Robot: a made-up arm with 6 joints.
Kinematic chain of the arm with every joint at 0, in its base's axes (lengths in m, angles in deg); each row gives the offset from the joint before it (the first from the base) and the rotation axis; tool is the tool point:
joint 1: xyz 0 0 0.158 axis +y
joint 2: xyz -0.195 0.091 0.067 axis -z
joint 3: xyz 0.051 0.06 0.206 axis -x
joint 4: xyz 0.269 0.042 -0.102 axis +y
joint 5: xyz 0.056 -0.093 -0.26 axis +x
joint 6: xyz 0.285 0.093 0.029 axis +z
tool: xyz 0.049 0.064 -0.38
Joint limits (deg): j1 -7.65..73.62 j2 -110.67..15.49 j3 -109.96..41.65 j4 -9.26..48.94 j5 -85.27..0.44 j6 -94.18..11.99
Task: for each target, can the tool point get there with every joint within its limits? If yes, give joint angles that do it. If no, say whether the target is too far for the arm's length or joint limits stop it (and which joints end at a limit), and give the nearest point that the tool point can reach.
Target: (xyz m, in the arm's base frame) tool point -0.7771 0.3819 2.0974
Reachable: no: too far | nearest point -0.4799 0.3527 1.3557 | short by 0.800 m
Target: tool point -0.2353 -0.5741 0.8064
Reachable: no: joint limits stop it (at a limit: joint 1, joint 2, joint 3, joint 4, joint 6) | nearest point -0.2170 -0.5522 0.3598 | short by 0.448 m
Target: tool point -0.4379 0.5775 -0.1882
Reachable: yes | joints 46.39 -46.22 -13.57 23.50 -15.23 -32.18
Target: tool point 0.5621 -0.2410 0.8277
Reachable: no: joint limits stop it (at a limit: joint 1, joint 3, joint 4, joint 5, joint 6) | nearest point 0.6054 -0.2412 0.5089 | short by 0.322 m
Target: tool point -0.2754 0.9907 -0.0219
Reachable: yes | joints 31.81 -49.75 -46.07 1.32 -23.06 -33.86
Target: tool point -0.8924 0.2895 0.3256
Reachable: yes | joints 33.76 -96.95 -57.72 40.18 -42.27 -71.75
